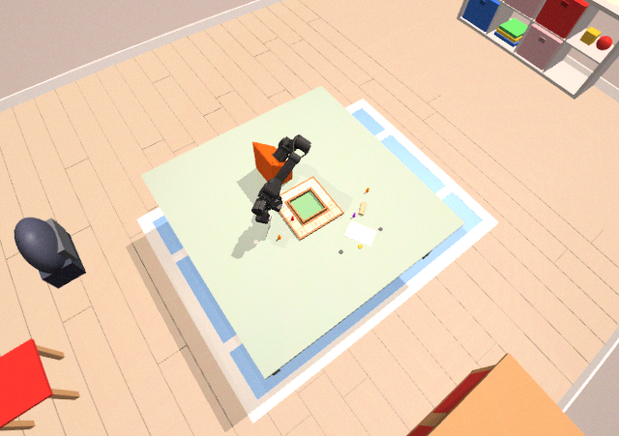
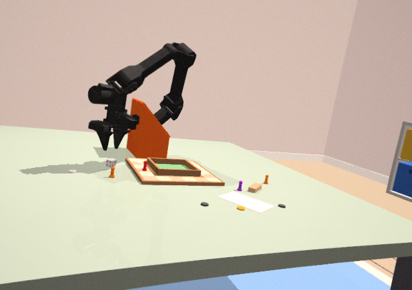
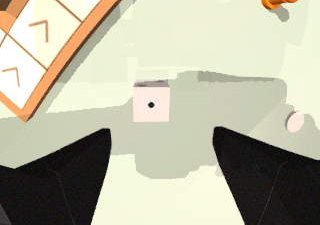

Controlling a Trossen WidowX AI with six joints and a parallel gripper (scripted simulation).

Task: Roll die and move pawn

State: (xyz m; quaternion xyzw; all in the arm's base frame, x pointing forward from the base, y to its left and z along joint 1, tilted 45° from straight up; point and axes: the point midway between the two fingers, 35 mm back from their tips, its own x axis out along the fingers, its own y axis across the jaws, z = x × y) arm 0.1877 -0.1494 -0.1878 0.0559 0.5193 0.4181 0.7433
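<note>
The white die lies 1 cm to the left of my gripper tip and 5 cm below it. Also, from my gripper tip: red pawn (9 cm ahead, 9 cm to the left, 3 cm below); then purple pawn (30 cm ahead, 35 cm to the left, 5 cm below); then green tray floor (9 cm ahead, 21 cm to the left, 5 cm below).
</note>
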